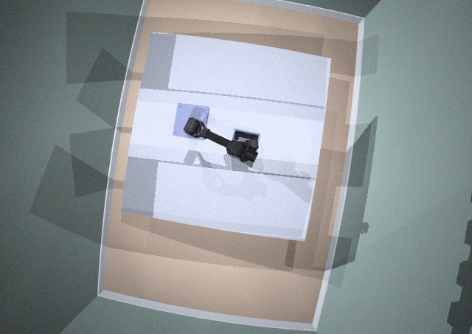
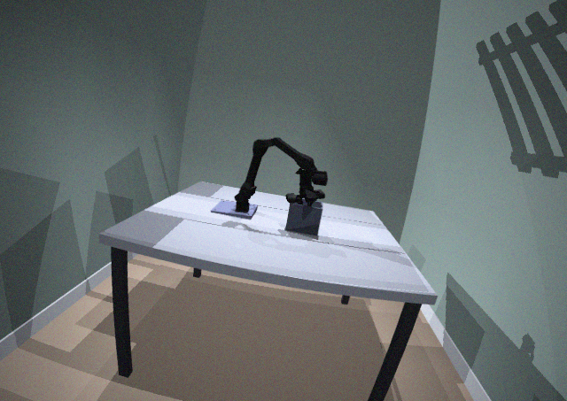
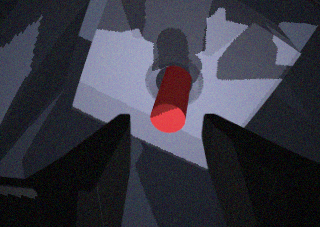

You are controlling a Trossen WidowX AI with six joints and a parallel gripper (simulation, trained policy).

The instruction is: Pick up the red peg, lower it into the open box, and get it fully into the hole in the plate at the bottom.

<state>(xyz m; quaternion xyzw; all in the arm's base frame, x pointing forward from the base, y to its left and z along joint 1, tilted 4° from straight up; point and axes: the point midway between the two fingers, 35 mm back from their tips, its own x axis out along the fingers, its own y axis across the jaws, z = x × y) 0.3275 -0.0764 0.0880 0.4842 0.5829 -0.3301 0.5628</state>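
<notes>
Right now my gripper tip is 4 cm above the red peg.
</notes>
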